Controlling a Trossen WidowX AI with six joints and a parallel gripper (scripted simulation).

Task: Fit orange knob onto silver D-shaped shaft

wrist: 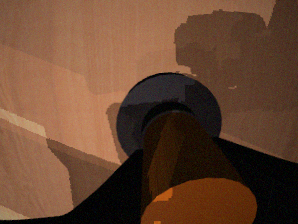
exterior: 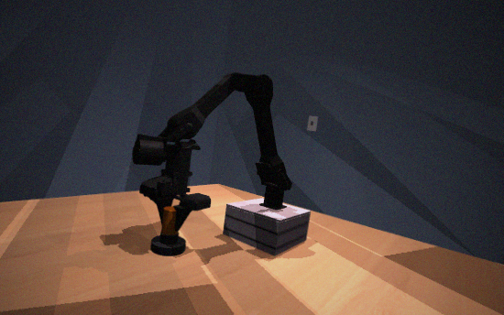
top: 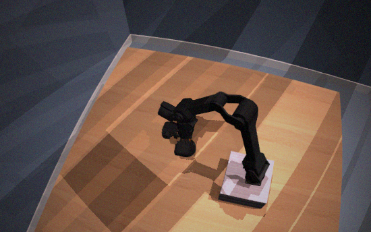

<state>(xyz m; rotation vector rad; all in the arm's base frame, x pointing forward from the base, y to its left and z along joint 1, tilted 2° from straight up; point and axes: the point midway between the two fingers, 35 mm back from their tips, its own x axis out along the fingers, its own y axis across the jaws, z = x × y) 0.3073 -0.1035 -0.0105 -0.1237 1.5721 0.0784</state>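
Right now my gripper tip is 20 mm above the round pedestal. From my gripper tip the other things lie so: orange knob 30 mm above.
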